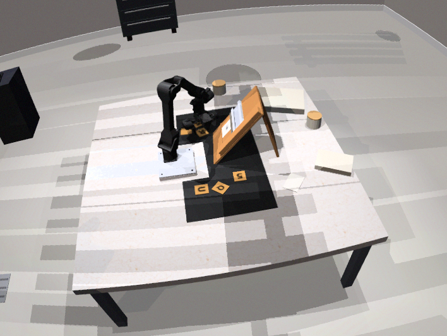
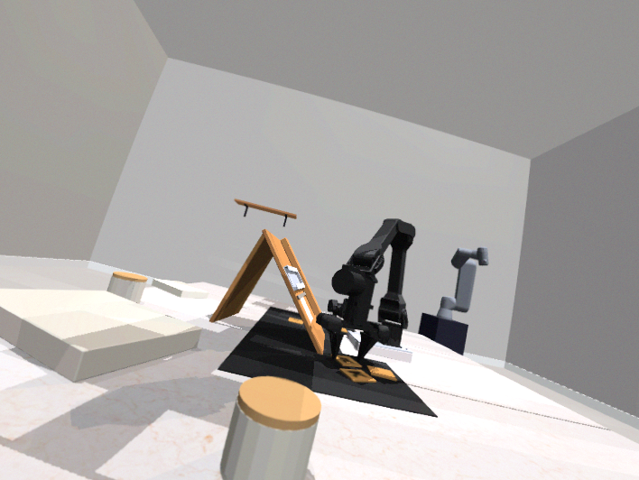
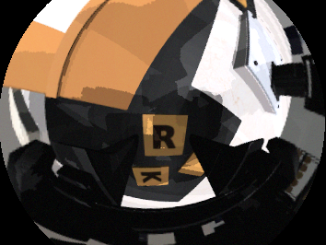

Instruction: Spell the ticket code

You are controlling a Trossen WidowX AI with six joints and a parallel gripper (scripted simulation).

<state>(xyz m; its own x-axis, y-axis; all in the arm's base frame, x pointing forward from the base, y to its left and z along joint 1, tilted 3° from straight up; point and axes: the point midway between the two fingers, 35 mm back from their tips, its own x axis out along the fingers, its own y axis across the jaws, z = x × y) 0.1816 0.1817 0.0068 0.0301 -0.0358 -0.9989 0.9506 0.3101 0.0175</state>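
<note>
Now: the orange letter tile right at my gripper tip. Round my gripper tip: white ticket (12 cm ahead, 11 cm to the right, 9 cm above); then black mat (2 cm ahead, 20 cm to the right); then white card (35 cm ahead, 46 cm to the right).
</note>
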